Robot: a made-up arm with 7 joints. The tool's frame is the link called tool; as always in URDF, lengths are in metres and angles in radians. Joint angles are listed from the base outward.
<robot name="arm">
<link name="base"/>
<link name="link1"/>
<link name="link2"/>
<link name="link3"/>
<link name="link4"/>
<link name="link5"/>
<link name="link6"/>
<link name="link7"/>
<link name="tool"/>
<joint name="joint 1" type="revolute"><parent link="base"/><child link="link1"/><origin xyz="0 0 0.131"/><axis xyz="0 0 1"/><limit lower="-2.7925" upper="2.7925"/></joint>
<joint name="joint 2" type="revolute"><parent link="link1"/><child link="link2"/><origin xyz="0 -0.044 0.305" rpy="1.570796 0 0"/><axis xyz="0 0 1"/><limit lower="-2.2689" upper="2.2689"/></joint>
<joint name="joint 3" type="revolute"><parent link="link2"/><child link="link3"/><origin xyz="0 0.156 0.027" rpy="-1.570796 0 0"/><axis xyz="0 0 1"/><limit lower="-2.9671" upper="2.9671"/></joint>
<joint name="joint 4" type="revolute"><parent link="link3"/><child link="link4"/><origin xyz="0.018 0.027 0.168" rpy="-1.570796 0 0"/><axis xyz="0 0 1"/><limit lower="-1.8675" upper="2.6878"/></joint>
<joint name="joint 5" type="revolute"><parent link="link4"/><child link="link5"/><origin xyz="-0.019 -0.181 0.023" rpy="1.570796 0 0"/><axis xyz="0 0 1"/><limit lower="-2.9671" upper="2.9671"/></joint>
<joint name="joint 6" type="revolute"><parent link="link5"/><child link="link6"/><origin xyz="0 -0.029 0.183" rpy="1.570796 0 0"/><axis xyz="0 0 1"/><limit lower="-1.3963" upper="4.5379"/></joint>
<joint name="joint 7" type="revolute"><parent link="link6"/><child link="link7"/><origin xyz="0.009 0.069 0.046" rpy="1.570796 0 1.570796"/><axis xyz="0 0 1"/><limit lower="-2.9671" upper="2.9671"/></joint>
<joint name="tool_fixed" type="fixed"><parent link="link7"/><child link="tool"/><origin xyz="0 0 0"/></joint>
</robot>
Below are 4 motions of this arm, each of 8 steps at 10 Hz.
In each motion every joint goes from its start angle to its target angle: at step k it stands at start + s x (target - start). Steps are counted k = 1, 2, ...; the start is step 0. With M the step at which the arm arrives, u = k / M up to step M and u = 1 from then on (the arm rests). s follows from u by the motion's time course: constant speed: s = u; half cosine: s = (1 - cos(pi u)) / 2; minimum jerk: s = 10 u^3 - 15 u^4 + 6 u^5.
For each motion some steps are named. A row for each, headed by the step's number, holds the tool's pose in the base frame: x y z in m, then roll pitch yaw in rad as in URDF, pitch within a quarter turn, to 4 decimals.
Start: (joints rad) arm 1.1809 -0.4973 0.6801 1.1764 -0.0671 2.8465 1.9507
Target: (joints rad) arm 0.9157 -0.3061 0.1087 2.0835 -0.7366 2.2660 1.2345
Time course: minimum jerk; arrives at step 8
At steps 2, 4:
2: 0.1028 0.4312 0.7421 -0.3939 0.2610 0.4464
4: 0.1703 0.4087 0.6794 -1.0261 -0.1957 0.0236

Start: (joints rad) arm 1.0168 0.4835 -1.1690 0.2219 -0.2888 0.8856 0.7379
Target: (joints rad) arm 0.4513 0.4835 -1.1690 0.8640 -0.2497 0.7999 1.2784
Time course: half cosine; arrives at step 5
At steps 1, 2, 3, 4, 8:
1: -0.0917 -0.3456 1.1025 -0.9431 -0.2336 -2.5064
2: -0.0736 -0.3522 1.1053 -1.0918 -0.2135 -2.4599
3: -0.0559 -0.3698 1.0942 -1.2869 -0.1414 -2.4344
4: -0.0482 -0.3898 1.0739 -1.4466 -0.0510 -2.4501
8: -0.0473 -0.3982 1.0636 -1.5077 -0.0107 -2.4661

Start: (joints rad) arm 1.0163 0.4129 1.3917 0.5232 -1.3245 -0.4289 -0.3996
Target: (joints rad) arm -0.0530 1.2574 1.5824 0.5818 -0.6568 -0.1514 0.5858
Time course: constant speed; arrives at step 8
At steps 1, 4, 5, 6, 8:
1: -0.2817 -0.1998 1.0860 1.5524 -0.7569 2.3937
4: -0.5092 -0.1385 0.9435 1.1507 -0.8729 2.6217
5: -0.5723 -0.0792 0.8831 1.0516 -0.8697 2.6801
6: -0.6212 -0.0041 0.8174 0.9845 -0.8572 2.7125
8: -0.6623 0.1780 0.6730 0.9416 -0.8318 2.6927

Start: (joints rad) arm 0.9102 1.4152 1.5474 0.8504 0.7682 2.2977 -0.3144
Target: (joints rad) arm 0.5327 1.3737 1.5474 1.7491 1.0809 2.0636 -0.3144
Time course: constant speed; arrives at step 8
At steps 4, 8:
4: -0.4717 -0.0599 0.5593 0.8584 -0.5331 -1.4161
8: -0.3411 0.1203 0.5343 0.8810 -0.8022 -2.1007

